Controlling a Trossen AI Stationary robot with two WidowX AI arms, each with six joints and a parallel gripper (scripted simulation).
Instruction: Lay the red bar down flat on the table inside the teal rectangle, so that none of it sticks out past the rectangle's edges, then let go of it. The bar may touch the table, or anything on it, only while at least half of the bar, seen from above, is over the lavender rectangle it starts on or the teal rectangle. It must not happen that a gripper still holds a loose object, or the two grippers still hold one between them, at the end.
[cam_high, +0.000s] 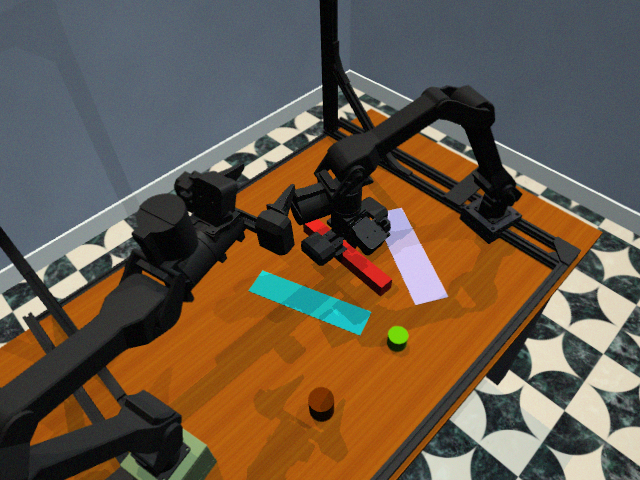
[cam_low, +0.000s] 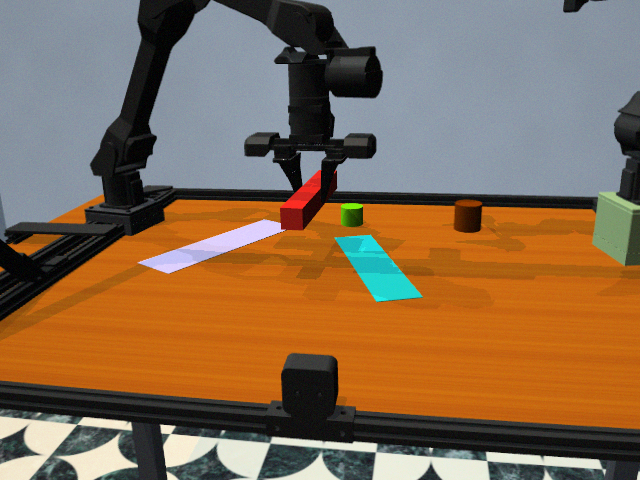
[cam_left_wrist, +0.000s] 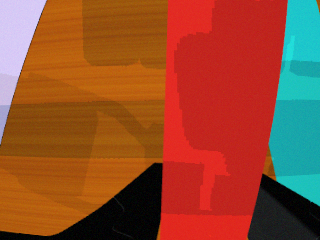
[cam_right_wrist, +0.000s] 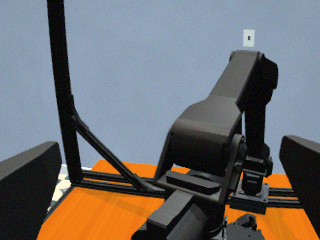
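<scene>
The teal rectangle is 120 mm below my left hand, 100 mm to the right of it and 10 mm behind it. Also, from my left hand: lavender rectangle 170 mm to the left, 120 mm below, 40 mm ahead; red bar 30 mm below; green cylinder 180 mm ahead, 110 mm below, 30 mm to the right.
</scene>
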